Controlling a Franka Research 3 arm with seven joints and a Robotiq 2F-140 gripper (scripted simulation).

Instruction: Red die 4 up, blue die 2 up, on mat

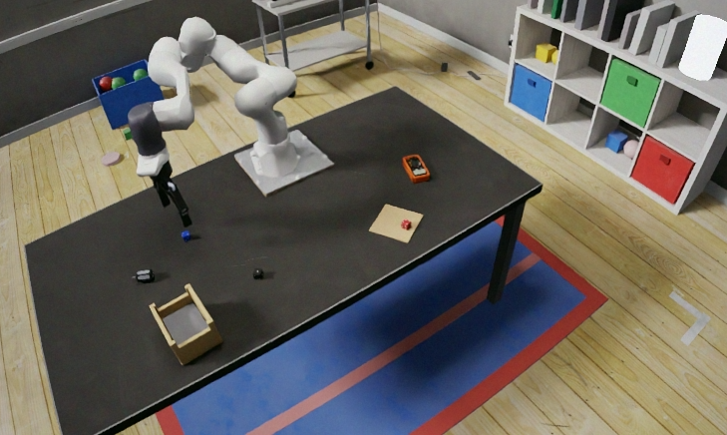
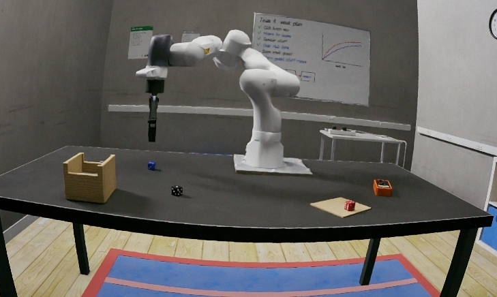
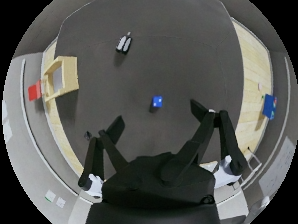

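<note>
My gripper is now 11 cm above the blue die. Round my hand: dark object: 9 cm ahead, 19 cm to the right, 11 cm below; black die: 30 cm ahead, 15 cm to the left, 11 cm below; wooden box: 39 cm ahead, 11 cm to the right, 8 cm below.
</note>
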